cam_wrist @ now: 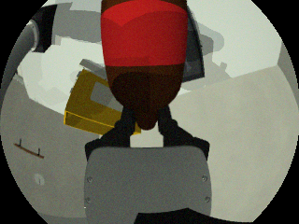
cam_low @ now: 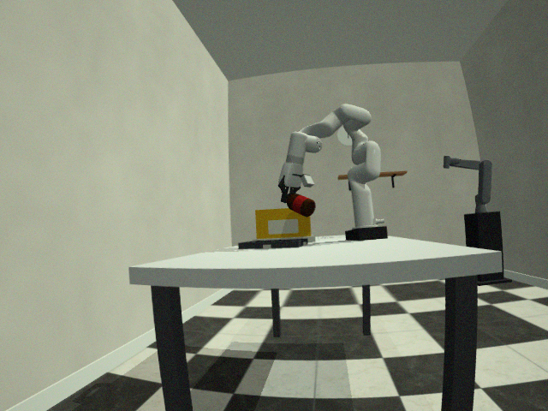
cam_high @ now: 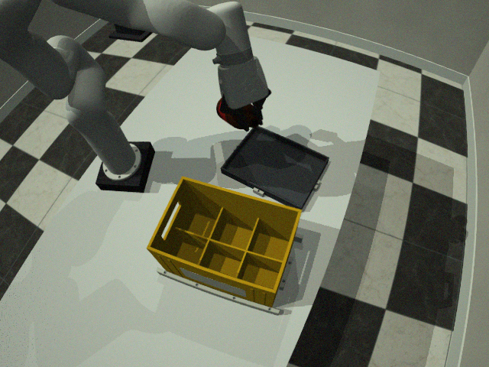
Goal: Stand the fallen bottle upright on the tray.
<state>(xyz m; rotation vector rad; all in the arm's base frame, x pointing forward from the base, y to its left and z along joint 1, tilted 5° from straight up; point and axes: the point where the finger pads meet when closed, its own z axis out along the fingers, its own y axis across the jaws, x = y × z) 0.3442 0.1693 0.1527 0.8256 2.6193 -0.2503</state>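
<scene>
Now: hand 40 mm past the brown bottle, 30 mm to the right of it and 30 mm above it. The rest, counted from my hand: dark grey tray (190 mm below, 60 mm ahead, 30 mm to the left); then yellow crate (270 mm to the right, 120 mm below, 60 mm ahead).
</scene>
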